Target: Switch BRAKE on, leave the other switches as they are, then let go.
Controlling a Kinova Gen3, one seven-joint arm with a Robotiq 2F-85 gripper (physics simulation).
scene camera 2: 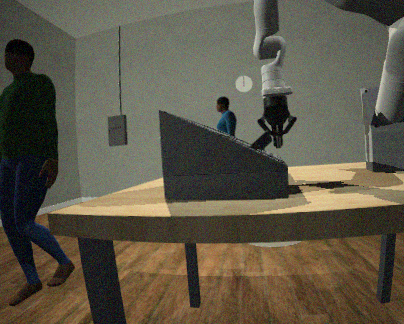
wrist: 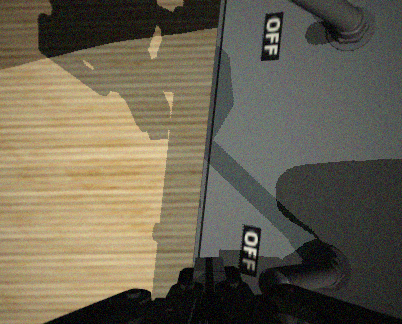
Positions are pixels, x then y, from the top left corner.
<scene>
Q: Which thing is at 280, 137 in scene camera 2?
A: My gripper.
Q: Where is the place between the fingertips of my gripper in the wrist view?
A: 209, 276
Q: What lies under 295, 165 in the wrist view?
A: A dark grey switch box.
</scene>
